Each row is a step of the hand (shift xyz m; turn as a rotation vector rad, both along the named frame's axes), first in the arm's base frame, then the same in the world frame.
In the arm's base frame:
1: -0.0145 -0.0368 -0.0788 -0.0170 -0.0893 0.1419
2: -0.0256 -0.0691 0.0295 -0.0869 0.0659 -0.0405
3: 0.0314 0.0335 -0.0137 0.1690 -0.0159 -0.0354
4: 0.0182 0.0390 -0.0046 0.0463 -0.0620 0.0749
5: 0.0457 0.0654 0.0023 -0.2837 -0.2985 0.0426
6: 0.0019 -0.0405 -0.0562 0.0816 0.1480 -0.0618
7: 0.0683 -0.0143 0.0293 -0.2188 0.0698 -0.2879
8: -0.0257 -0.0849 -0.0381 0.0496 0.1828 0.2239
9: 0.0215 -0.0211 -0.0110 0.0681 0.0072 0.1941
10: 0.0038 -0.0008 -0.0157 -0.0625 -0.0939 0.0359
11: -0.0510 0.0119 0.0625 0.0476 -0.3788 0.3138
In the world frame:
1: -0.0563 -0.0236 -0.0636 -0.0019 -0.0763 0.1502
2: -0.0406 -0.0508 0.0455 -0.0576 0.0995 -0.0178
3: 0.0356 0.0160 -0.0278 0.1199 -0.0899 -0.0873
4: 0.0303 0.0266 -0.0157 0.0382 -0.0787 0.0629
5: 0.0670 0.0373 -0.0221 -0.3488 -0.1379 0.1753
6: -0.0363 -0.0351 -0.0475 0.1096 0.0965 -0.1052
7: 0.0607 -0.0448 0.0065 -0.2537 0.1710 -0.2050
8: -0.0719 -0.0626 -0.0153 0.2010 0.1329 0.1672
9: 0.0046 -0.0282 -0.0145 0.1291 -0.0308 0.1573
10: -0.0029 -0.0019 -0.0158 -0.0796 -0.0563 0.0672
11: -0.0145 0.0318 0.0737 -0.0128 -0.3688 0.3287

